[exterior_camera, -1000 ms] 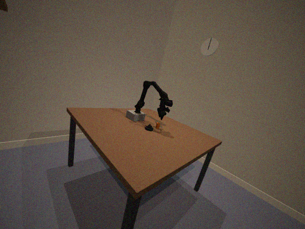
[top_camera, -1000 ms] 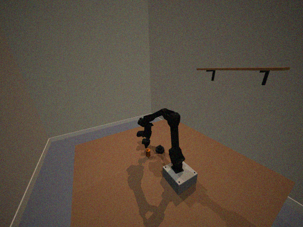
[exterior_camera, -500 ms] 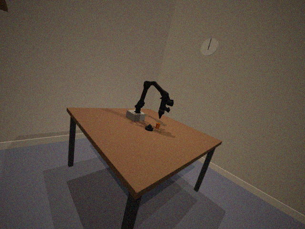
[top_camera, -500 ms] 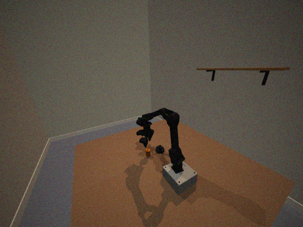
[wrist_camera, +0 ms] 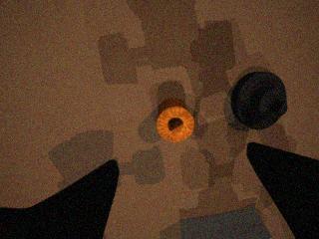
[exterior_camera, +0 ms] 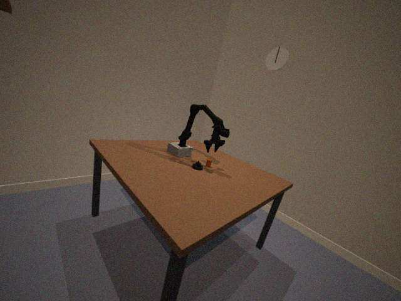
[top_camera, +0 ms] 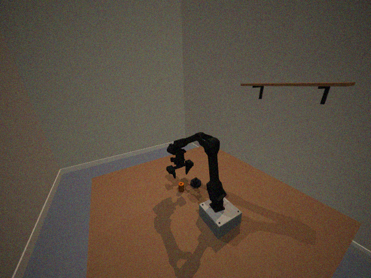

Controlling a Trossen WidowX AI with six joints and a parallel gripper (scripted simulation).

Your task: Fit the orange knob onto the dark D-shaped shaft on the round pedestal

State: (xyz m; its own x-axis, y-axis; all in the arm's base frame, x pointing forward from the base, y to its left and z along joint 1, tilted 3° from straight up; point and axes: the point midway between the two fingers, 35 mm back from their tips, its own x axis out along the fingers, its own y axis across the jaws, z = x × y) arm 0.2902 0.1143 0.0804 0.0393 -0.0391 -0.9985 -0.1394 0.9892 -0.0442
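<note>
Now: gripper tip 10 cm above the orange knob. The rest, counted from my gripper tip: round pedestal: 2 cm ahead, 13 cm to the right, 9 cm below.
</note>
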